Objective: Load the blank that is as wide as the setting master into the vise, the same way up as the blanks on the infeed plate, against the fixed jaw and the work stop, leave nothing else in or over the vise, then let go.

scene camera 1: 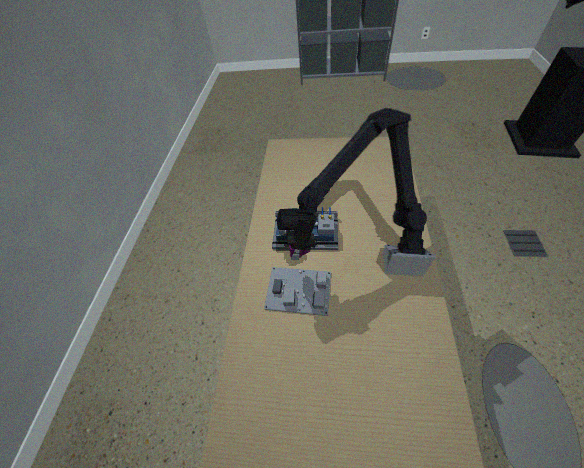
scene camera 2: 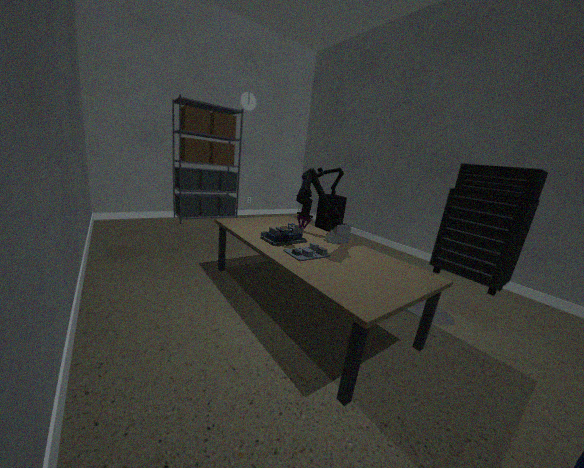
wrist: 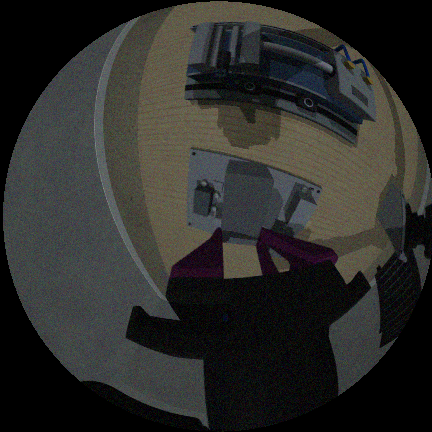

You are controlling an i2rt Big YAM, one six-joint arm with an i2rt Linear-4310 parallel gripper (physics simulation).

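Note:
My gripper (scene camera 1: 299,252) (scene camera 2: 303,222) (wrist: 237,232) has magenta fingers shut on a grey blank (scene camera 1: 296,256) (wrist: 240,200), held in the air between the vise and the infeed plate in scene camera 1. The vise (scene camera 1: 326,225) (scene camera 2: 282,234) (wrist: 350,82) has a left-end jaw (wrist: 200,47) and a second jaw (wrist: 247,47) beside its screw rod. Rail-like parts and a dark piece show between these jaws; I cannot tell what they are. The infeed plate (scene camera 1: 272,302) (wrist: 205,162) bears several blocks, among them a dark block (scene camera 1: 277,286) (wrist: 204,200) and a light block (scene camera 1: 289,298). The setting master cannot be identified.
The arm's base (scene camera 1: 409,262) stands on the table (scene camera 1: 345,400) (scene camera 2: 390,285), right of the vise and plate in scene camera 1. The wrist (scene camera 1: 295,219) hides part of the vise there. A blue-tubed end block (wrist: 357,92) stands at the vise's right end.

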